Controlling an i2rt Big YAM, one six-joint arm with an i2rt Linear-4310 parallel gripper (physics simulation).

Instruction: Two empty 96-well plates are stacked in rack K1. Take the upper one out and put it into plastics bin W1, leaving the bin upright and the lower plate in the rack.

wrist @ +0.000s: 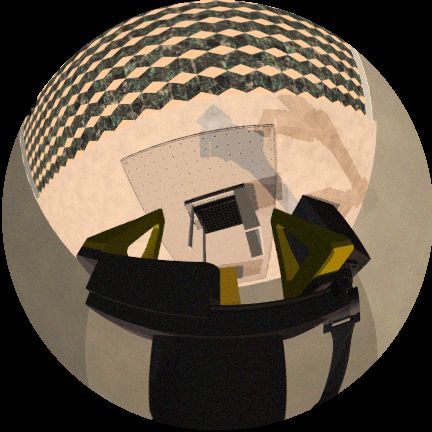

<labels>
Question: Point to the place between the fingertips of my gripper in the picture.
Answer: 217, 214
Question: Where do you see a black 96-well plate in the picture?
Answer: At 218, 214
</labels>
